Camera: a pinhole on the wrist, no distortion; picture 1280 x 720 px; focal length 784.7 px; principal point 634.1 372.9 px. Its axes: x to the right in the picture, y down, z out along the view. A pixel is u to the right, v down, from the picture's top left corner.
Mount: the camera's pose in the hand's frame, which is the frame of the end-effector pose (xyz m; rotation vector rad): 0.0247 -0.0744 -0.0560 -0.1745 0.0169 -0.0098
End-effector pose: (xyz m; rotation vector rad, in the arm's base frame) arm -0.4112 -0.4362 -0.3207 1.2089 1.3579 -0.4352
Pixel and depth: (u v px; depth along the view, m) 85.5 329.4 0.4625
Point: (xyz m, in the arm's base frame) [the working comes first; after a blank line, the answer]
In the camera's frame: -0.3233 -0.0256 0.4625

-0.2918 -0.8967 -0.1603
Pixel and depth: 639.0 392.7 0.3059
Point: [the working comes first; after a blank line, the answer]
In the camera's frame: 0.0019 0.0077 0.3059

-0.2929 -0.6332 -0.4093
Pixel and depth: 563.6 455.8 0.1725
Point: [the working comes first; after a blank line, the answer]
In the camera's frame: -0.0155 0.0182 0.1725

-0.3746 -0.5345 -0.3671
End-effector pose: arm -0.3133 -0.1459 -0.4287 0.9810 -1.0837 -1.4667
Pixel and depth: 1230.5 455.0 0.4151
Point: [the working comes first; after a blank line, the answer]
In the camera's frame: 0.3155 0.0434 0.4151

-0.6802 -0.4473 -0.3167
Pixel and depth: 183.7 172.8 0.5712
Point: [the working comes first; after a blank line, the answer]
In the camera's frame: -0.3279 -0.1457 0.5712

-0.8124 0.2246 -0.3876
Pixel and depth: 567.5 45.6 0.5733
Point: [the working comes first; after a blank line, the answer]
In the camera's frame: -0.0487 -0.2391 0.5733

-0.8909 -0.0417 -0.4857
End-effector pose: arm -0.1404 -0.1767 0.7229 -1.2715 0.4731 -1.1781
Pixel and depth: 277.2 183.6 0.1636
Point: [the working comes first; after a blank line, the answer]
In the camera's frame: -0.0744 -0.0395 0.1636

-0.1000 -0.0700 0.8181
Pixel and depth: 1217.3 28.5 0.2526
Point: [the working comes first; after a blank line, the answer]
In the camera's frame: 0.1877 -0.1109 0.2526

0.0576 -0.2442 0.9811
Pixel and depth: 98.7 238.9 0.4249
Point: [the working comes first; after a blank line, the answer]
In the camera's frame: -0.2899 -0.0726 0.4249

0.0439 0.2384 0.8193
